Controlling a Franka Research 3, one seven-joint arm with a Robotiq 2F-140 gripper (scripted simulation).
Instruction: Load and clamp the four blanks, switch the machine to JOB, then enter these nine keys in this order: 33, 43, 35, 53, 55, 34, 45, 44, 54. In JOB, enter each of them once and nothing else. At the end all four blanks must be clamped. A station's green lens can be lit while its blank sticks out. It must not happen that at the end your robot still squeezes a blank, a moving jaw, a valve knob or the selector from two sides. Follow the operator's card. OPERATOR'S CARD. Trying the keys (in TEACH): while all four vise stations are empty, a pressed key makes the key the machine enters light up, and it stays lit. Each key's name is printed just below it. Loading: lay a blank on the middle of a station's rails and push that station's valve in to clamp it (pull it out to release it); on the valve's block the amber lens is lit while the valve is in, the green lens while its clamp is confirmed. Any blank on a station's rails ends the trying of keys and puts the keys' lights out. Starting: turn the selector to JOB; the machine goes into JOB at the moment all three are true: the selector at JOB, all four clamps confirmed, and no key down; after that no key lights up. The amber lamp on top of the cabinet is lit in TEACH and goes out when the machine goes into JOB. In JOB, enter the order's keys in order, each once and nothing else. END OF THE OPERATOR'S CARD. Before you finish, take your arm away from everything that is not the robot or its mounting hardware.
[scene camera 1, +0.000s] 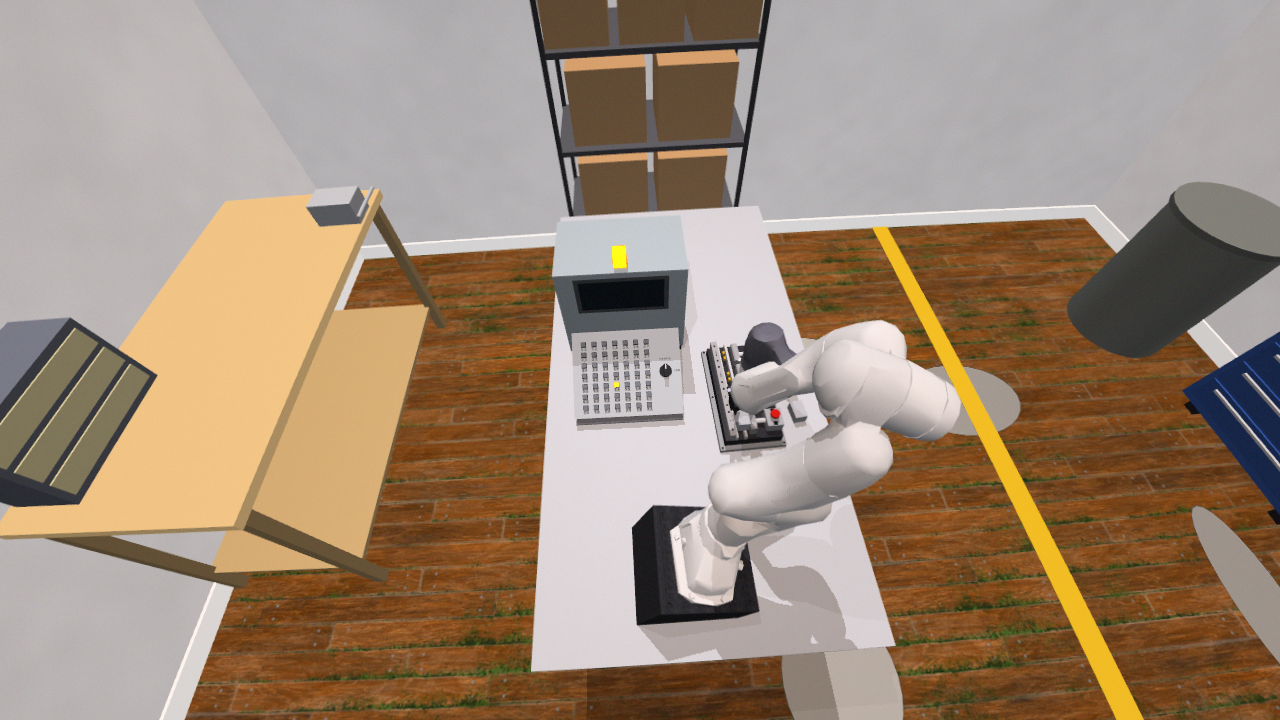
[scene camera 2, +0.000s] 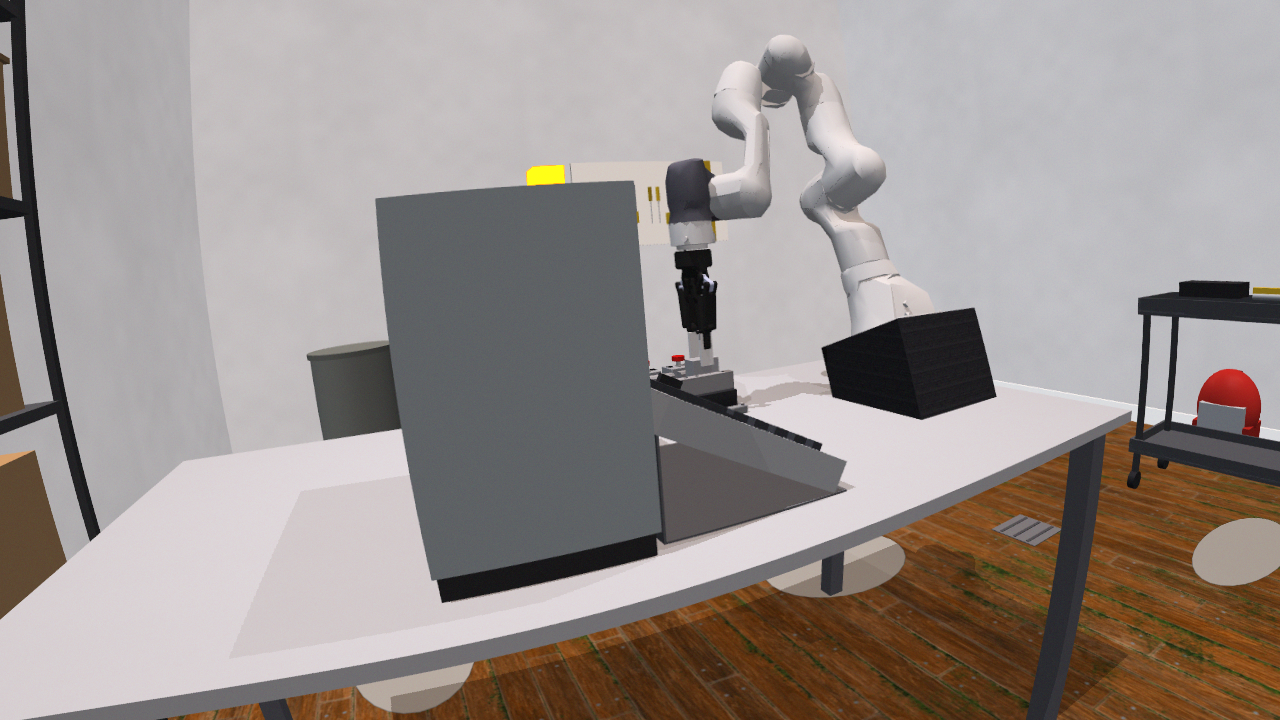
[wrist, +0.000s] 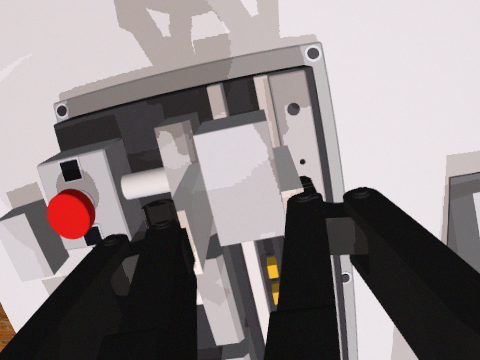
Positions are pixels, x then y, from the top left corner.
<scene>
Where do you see my gripper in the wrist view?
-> At 243, 179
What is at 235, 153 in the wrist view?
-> A light grey blank.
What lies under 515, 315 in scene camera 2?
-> A grey cabinet.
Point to a sloped keypad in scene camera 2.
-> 703, 493
</scene>
